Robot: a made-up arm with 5 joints.
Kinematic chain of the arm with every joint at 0, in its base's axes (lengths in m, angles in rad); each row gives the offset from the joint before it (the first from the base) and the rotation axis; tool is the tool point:
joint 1: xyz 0 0 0.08 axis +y
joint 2: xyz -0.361 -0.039 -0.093 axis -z
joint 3: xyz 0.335 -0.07 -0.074 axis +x
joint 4: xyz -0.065 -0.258 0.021 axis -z
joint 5: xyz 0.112 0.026 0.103 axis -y
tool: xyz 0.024 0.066 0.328
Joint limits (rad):
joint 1: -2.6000..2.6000
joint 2: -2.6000..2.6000
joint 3: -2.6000..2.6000
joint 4: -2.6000..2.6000
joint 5: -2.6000..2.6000
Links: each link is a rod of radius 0.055 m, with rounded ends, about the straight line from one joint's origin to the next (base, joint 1, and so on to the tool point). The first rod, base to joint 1, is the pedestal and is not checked.
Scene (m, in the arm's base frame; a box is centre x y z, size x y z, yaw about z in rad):
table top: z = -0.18
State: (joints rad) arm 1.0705 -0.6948 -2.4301 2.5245 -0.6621
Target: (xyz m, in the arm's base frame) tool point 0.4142 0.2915 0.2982
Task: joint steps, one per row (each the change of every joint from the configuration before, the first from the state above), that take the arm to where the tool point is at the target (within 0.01 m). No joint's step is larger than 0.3 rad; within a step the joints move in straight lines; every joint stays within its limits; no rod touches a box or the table.
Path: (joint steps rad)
1: 0.1644 0.2173 0.2513 -0.1379 -0.0523
2: 0.1645 0.2174 0.2513 -0.1379 -0.0523
3: 0.1644 0.2173 0.2513 -0.1379 -0.0523

